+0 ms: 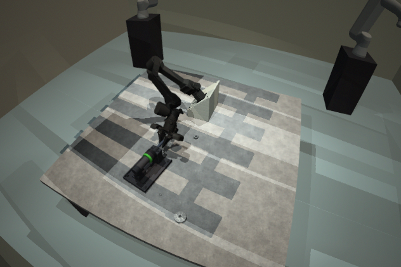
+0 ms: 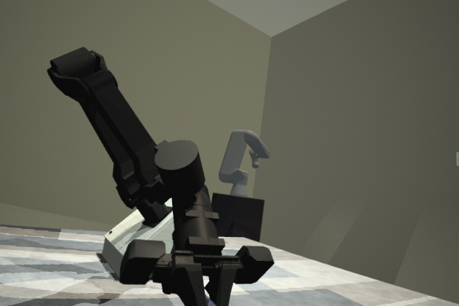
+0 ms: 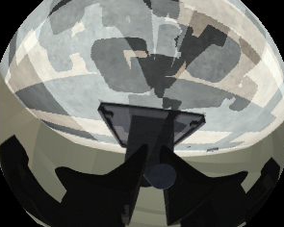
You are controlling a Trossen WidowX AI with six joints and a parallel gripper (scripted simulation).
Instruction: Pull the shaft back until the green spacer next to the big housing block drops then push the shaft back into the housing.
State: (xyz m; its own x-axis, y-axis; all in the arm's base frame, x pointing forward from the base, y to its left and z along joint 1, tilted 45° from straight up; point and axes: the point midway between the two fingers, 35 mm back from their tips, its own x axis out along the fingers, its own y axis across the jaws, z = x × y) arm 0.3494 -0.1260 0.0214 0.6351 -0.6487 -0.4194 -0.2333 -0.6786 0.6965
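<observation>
Now: the blue-grey shaft 6 cm ahead of my gripper tip, 1 cm to the right of it and 2 cm above it. From my gripper tip the other things lie so: green spacer 11 cm ahead, 3 cm to the right, 2 cm above.
</observation>
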